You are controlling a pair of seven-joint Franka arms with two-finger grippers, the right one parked.
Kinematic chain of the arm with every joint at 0, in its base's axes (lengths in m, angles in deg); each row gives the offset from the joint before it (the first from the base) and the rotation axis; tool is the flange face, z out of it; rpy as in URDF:
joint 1: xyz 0 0 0.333 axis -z
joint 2: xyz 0 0 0 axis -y
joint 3: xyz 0 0 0.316 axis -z
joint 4: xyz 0.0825 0 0 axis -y
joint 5: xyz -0.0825 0 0.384 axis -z
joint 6: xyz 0 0 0 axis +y
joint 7: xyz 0.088 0 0 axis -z
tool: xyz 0 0 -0.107 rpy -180 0 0
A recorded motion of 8 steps. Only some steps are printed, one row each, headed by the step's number.
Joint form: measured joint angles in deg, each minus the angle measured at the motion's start. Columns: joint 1, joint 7, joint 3, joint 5, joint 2, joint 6, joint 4.
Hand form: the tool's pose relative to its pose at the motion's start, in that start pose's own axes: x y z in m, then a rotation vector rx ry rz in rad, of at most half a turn. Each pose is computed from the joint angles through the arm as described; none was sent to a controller.
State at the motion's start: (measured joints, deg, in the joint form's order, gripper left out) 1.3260 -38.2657 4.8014 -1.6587 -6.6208 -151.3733 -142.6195
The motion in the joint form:
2: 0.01 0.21 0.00 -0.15 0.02 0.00 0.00
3: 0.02 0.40 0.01 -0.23 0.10 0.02 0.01
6: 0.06 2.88 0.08 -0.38 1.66 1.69 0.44
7: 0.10 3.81 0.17 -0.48 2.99 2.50 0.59
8: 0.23 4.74 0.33 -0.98 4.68 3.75 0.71
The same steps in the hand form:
2: -0.0001 0.0001 -0.0002 0.0008 0.0011 0.0061
3: 0.0000 0.0004 -0.0009 0.0007 0.0025 0.0110
6: 0.0016 0.0024 -0.0138 0.0010 0.0095 0.0582
7: 0.0023 0.0040 -0.0245 -0.0031 0.0208 0.0780
8: 0.0014 0.0062 -0.0374 -0.0022 0.0333 0.1063

